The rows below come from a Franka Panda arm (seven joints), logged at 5 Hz.
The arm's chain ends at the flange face. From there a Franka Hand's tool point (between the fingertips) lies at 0.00 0.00 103.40 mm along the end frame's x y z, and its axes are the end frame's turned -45 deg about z.
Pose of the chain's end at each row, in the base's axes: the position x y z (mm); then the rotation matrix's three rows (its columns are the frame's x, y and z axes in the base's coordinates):
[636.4 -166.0 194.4], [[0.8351 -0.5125 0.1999], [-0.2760 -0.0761 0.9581], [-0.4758 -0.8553 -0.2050]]
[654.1 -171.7 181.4], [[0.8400 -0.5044 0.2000], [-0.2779 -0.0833 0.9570], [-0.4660 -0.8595 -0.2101]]
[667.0 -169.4 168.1], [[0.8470 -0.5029 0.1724], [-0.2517 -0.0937 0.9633], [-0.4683 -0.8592 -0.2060]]
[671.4 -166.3 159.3], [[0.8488 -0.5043 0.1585], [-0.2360 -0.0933 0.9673], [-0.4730 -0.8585 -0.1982]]
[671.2 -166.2 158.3], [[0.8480 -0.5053 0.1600], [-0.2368 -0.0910 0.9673], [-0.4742 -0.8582 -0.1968]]
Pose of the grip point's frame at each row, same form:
[657.1 -66.9 173.2], [[0.9529 0.2281 0.1999], [-0.1414 -0.2490 0.9581], [0.2683 -0.9412 -0.2050]]
[674.8 -72.7 159.7], [[0.9506 0.2373 0.2000], [-0.1376 -0.2554 0.9570], [0.2782 -0.9373 -0.2101]]
[684.8 -69.8 146.8], [[0.9545 0.2433 0.1724], [-0.1117 -0.2442 0.9633], [0.2764 -0.9387 -0.2060]]
[687.8 -66.3 138.8], [[0.9568 0.2436 0.1585], [-0.1009 -0.2329 0.9673], [0.2726 -0.9415 -0.1982]]
[687.7 -66.2 138.0], [[0.9569 0.2423 0.1600], [-0.1031 -0.2318 0.9673], [0.2715 -0.9421 -0.1968]]

